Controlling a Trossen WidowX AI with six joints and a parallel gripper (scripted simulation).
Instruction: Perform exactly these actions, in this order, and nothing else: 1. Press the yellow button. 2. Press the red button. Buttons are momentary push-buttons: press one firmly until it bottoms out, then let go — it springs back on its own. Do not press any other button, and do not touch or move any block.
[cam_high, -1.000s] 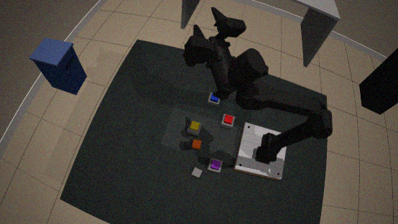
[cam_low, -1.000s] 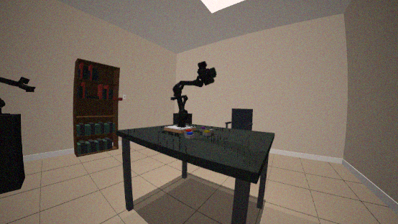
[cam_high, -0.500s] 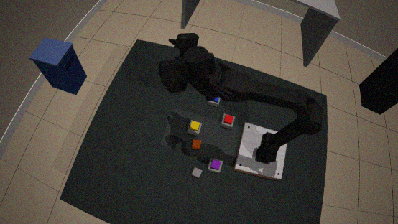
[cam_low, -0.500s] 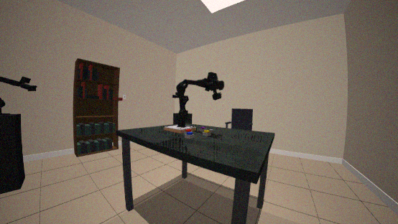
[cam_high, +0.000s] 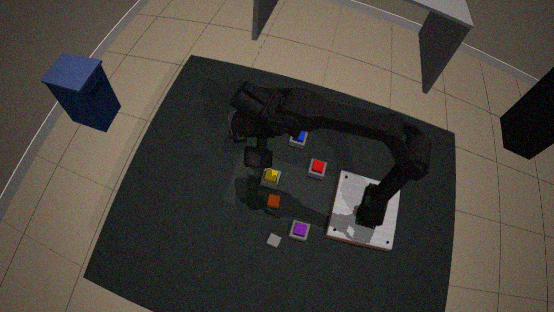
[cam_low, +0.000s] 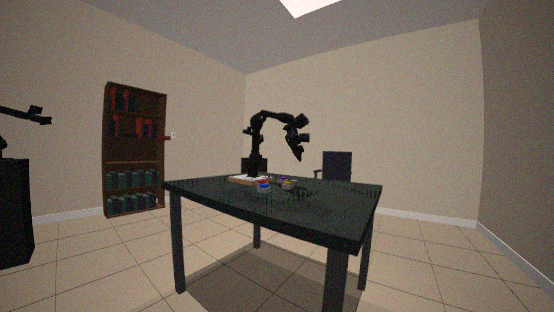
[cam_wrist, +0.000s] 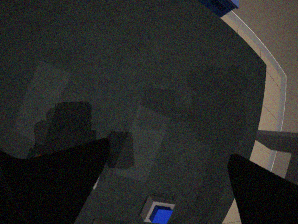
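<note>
Right now the yellow button is 8 cm behind my gripper tip, 3 cm to the left of it and 14 cm below it. Also, from my gripper tip: orange block 11 cm behind, 10 cm to the left, 16 cm below; red button 20 cm behind, 4 cm to the right, 14 cm below; blue button 12 cm behind, 12 cm to the right, 14 cm below.
</note>
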